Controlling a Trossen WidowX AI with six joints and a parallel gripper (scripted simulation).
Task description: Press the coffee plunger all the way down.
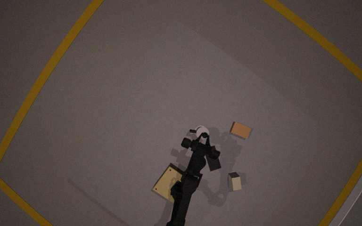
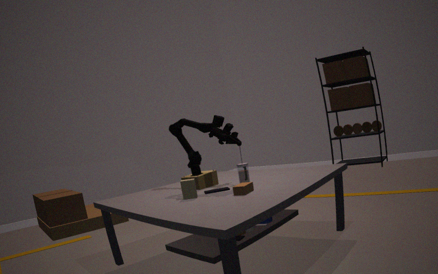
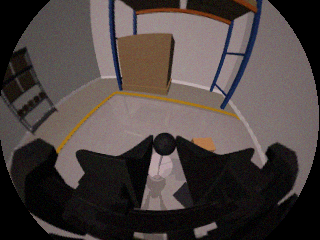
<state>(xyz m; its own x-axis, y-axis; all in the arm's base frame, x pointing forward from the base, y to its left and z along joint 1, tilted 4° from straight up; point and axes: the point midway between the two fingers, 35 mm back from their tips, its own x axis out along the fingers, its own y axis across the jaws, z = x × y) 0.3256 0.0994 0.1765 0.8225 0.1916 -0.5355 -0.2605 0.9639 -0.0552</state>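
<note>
Now: gripper tip 140 mm above the coffee press, 10 mm to the right of it and 10 mm past it. Also, from my gripper tip: orange block: 240 mm below, 190 mm to the right, 150 mm ahead.
</note>
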